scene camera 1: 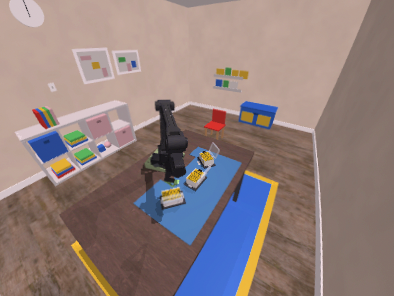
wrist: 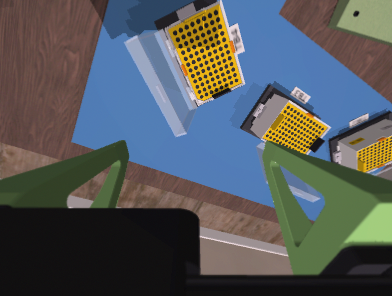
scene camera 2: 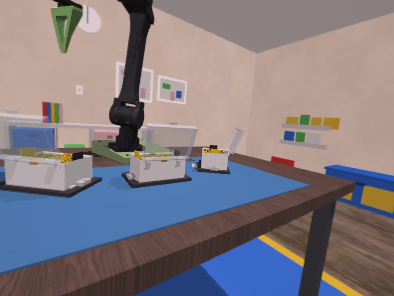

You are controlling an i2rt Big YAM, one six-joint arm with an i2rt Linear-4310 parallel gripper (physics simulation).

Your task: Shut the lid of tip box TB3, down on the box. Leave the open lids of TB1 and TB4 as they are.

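Seen in the pictures: gripper, fingertip midpoint: point(scene camera 1: 174, 178) point(wrist: 195, 148) point(scene camera 2: 31, 46); arm's base, link origin: point(scene camera 2: 126, 148).
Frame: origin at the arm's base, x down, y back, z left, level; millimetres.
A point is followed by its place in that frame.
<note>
TB3 point(scene camera 1: 195, 178) @(z -85, x -26, y -309 mm) point(scene camera 2: 157, 168) point(wrist: 295, 127) @(z -63, x -26, y -291 mm) is the middle tip box, white with a yellow tip rack. Its clear lid point(scene camera 2: 172, 140) @(z -74, x -80, y -377 mm) point(wrist: 299, 189) @(z -70, x -116, y -373 mm) stands open; in the wrist view the right finger partly covers it. My gripper point(scene camera 1: 172, 182) @(z -302, x -226, y -283 mm) point(wrist: 195, 148) @(z -302, x -226, y -283 mm) is open and empty, high above the mat; one green finger shows at the upper left in scene camera 2. Another box point(scene camera 1: 172, 198) @(z -335, x -96, y -276 mm) point(scene camera 2: 47, 172) @(z -285, x -10, y -273 mm) point(wrist: 207, 52) has its clear lid point(wrist: 160, 85) @(z -332, x -117, y -268 mm) open. The far box point(scene camera 1: 206, 159) @(z 145, x -26, y -309 mm) point(scene camera 2: 215, 160) point(wrist: 375, 152) @(z 168, x -26, y -297 mm) has its lid point(scene camera 1: 214, 150) @(z 234, x -68, y -347 mm) point(scene camera 2: 236, 140) @(z 183, x -78, y -383 mm) open. I cannot read which is TB1 or TB4.
The boxes stand in a row on a blue mat point(scene camera 1: 190, 220) @(z -352, x 31, y -391 mm) point(scene camera 2: 200, 200) @(z -66, x 31, y -469 mm) point(wrist: 225, 165) @(z -141, x 31, y -435 mm) on the dark wooden table point(scene camera 1: 115, 225) @(z -554, x 34, y -9 mm) point(scene camera 2: 225, 225) @(z -98, x 34, y -554 mm) point(wrist: 45, 65) @(z -518, x 34, y -313 mm). The arm's green base point(scene camera 2: 107, 150) @(z -71, x 5, y 9 mm) point(wrist: 367, 20) @(z -9, x 9, y -85 mm) is behind the row. A white shelf unit stands by the wall.
</note>
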